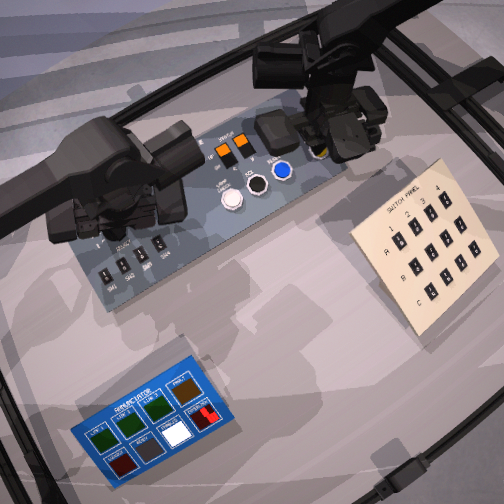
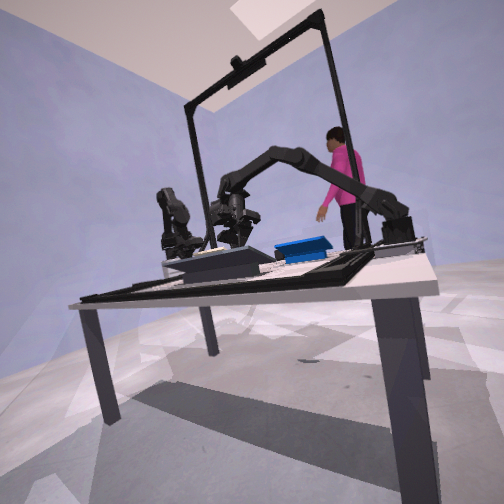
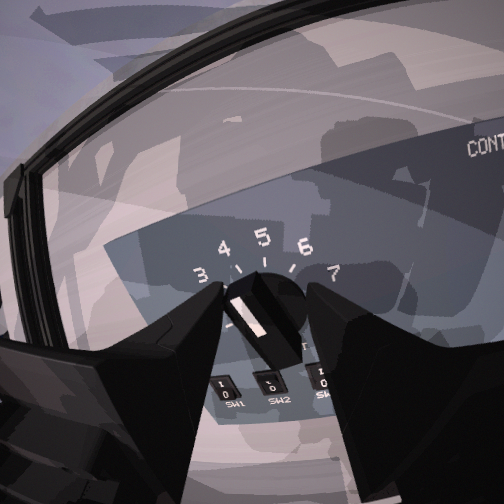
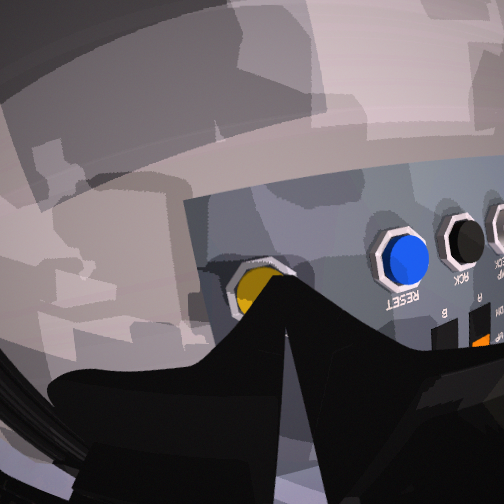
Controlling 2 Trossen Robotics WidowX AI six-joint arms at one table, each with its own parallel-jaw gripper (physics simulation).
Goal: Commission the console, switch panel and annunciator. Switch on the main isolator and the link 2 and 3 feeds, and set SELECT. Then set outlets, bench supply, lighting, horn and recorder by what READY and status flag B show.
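Observation:
The grey console lies at the back, the cream switch panel to the right, the blue annunciator in front. My left gripper is over the console's left end, its fingers on either side of the SELECT knob, whose white pointer aims between 4 and 5. Rockers SW1 and SW2 lie below it. My right gripper is shut and empty, its tips just before a yellow button at the console's right end, beside the blue RESET button.
A black frame rings the work area. On the annunciator one tile is lit white and a red flag shows beside it. A black ACK button and two orange switches sit on the console.

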